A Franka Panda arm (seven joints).
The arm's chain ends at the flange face. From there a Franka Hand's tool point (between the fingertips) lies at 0.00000 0.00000 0.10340 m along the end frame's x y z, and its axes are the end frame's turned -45 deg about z.
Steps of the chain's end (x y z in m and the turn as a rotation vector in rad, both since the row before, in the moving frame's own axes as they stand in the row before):
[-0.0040, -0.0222, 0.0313, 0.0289, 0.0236, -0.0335]
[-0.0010, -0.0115, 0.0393, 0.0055, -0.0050, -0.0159]
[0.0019, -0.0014, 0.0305, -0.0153, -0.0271, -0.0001]
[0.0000, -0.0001, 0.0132, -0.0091, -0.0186, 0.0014]
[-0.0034, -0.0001, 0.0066, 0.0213, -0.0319, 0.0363]
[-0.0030, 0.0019, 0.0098, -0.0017, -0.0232, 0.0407]
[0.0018, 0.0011, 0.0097, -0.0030, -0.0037, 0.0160]
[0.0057, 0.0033, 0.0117, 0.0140, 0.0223, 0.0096]
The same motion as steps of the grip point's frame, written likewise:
[0.0167, -0.0190, 0.0312, 0.0037, 0.0371, -0.0335]
[0.0075, -0.0096, 0.0393, 0.0074, 0.0004, -0.0159]
[-0.0008, -0.0005, 0.0304, 0.0083, -0.0300, -0.0001]
[-0.0020, -0.0008, 0.0132, 0.0067, -0.0196, 0.0014]
[-0.0030, -0.0064, 0.0065, 0.0376, -0.0075, 0.0363]
[-0.0053, -0.0024, 0.0098, 0.0152, -0.0176, 0.0407]
[0.0000, 0.0020, 0.0097, 0.0005, -0.0047, 0.0160]
[0.0043, 0.0070, 0.0117, -0.0059, 0.0257, 0.0096]

